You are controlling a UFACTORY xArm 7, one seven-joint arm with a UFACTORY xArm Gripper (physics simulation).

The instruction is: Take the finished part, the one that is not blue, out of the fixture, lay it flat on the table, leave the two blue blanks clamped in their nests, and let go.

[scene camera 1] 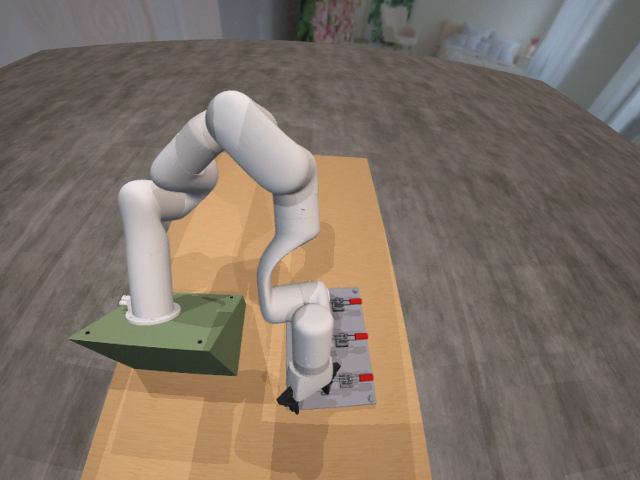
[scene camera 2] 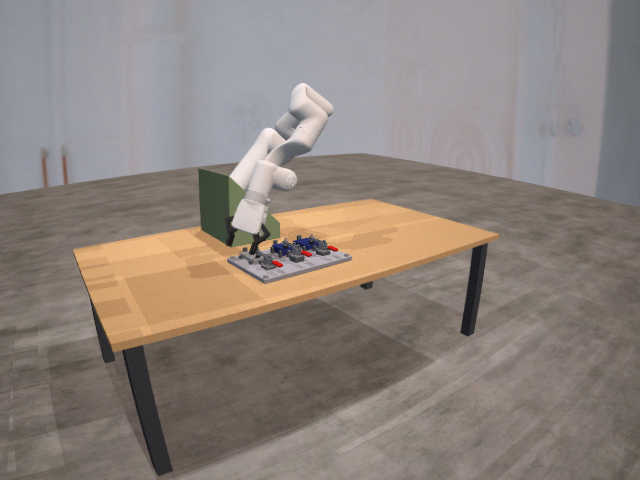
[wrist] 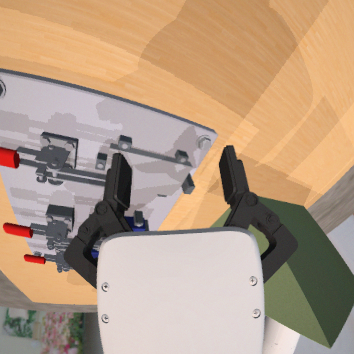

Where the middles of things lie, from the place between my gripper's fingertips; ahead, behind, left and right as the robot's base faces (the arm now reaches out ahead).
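Clamp bar point(wrist: 73, 175): 60 mm ahead of my hand, 50 mm to the left of it and 10 mm below it. Grey fixture plate point(scene camera 1: 357, 395): 50 mm ahead of my hand, 160 mm to the left of it, 50 mm below it. Finished part point(wrist: 151, 172): 30 mm below my hand and 50 mm to the left of it.
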